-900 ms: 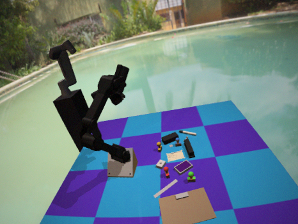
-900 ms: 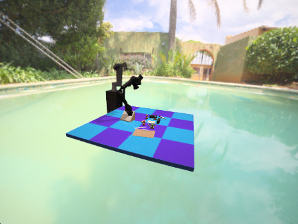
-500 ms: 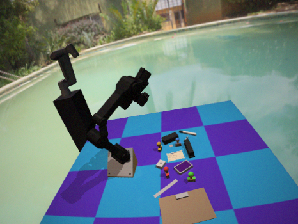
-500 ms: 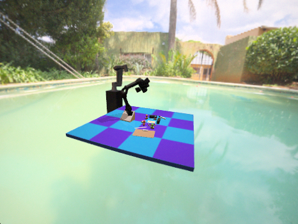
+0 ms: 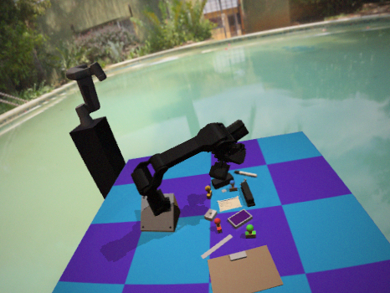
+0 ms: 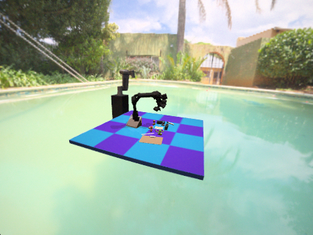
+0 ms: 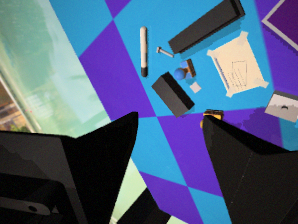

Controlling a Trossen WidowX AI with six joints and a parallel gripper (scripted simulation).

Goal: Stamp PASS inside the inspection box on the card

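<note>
Now: the green-knobbed stamp 23 cm below my gripper tip, 18 cm to the right of it and 4 cm ahead of it. Round my gripper tip: long black block 24 cm below, 6 cm to the left, 6 cm ahead; then cream card 25 cm below, 3 cm behind, 2 cm to the left; then blue-knobbed stamp 23 cm below, 12 cm to the left.
</note>
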